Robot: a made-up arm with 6 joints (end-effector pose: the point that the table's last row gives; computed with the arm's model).
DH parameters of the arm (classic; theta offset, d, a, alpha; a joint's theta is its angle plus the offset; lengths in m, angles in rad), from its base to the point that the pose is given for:
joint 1: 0 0.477 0.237 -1.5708
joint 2: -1.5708 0 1.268 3.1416
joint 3: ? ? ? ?
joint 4: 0 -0.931 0 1.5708
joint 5: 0 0 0 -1.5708
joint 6: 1.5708 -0.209 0 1.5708
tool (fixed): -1.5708 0 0 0
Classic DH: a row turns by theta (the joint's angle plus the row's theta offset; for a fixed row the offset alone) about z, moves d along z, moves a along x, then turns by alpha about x.
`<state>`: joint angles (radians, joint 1 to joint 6).
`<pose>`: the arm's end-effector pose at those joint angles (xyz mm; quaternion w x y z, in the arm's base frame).
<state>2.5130 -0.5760 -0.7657 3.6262 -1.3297 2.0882</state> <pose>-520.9 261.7 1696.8 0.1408 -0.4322 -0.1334 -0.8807</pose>
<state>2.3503 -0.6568 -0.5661 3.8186 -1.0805 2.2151</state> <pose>-405.3 245.8 1884.9 0.0238 -0.3999 0.0697 -0.9136</pose>
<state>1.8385 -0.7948 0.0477 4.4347 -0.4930 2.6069</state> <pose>-72.9 -94.0 2327.2 0.4381 0.1545 -0.6292 0.6232</pose>
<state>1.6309 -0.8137 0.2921 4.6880 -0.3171 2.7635</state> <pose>-45.2 -333.0 2433.6 0.5760 0.0065 -0.7361 0.3553</pose>
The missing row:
joint 3: 0 0 0.168 -1.5708
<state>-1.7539 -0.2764 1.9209 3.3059 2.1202 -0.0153</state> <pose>77.8 580.1 2367.2 0.0040 -0.5844 0.8088 -0.0657</pose>
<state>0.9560 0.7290 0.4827 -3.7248 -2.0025 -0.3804</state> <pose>1227.1 1556.6 1533.7 0.5664 -0.5655 -0.1631 -0.5769</pose>
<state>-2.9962 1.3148 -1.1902 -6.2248 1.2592 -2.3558</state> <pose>-870.5 -139.2 -88.2 0.5047 -0.3030 0.7333 0.3401</pose>
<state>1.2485 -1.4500 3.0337 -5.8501 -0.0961 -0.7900</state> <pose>-351.2 -1078.4 -513.5 0.5622 -0.3923 0.6963 0.2127</pose>
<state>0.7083 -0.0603 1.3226 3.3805 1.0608 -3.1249</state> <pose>303.5 203.1 2755.8 0.9582 0.0090 -0.1654 0.2335</pose>
